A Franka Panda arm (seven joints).
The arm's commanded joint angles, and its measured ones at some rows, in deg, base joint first. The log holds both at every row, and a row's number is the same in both.
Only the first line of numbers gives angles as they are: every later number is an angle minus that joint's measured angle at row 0.
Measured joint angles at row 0:
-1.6 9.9 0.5 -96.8 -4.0 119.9 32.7
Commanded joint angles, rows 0 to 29:
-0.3 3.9 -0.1 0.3 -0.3 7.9 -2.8
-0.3 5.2 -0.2 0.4 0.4 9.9 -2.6
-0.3 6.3 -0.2 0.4 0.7 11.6 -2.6
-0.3 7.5 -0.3 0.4 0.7 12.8 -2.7
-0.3 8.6 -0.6 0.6 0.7 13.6 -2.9
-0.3 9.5 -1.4 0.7 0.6 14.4 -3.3
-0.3 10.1 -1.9 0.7 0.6 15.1 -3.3
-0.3 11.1 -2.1 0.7 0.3 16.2 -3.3
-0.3 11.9 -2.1 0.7 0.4 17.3 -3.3
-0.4 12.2 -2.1 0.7 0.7 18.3 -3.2
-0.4 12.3 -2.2 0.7 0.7 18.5 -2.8
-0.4 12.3 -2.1 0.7 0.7 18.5 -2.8
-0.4 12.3 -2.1 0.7 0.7 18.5 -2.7
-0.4 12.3 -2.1 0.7 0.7 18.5 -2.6
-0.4 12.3 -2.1 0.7 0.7 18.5 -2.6
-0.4 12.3 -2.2 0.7 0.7 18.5 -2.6
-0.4 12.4 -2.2 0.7 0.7 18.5 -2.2
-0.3 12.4 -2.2 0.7 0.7 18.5 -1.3
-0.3 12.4 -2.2 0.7 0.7 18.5 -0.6
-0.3 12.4 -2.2 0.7 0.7 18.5 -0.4
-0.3 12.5 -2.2 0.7 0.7 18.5 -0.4
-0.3 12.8 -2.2 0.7 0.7 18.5 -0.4
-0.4 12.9 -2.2 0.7 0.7 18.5 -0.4
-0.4 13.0 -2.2 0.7 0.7 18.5 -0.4
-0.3 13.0 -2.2 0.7 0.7 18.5 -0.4
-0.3 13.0 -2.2 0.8 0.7 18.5 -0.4
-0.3 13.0 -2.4 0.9 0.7 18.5 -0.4
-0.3 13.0 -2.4 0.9 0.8 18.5 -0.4
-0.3 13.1 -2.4 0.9 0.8 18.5 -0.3
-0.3 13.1 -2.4 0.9 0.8 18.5 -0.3
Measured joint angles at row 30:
-0.4 12.6 -2.3 0.3 0.2 18.1 -1.1
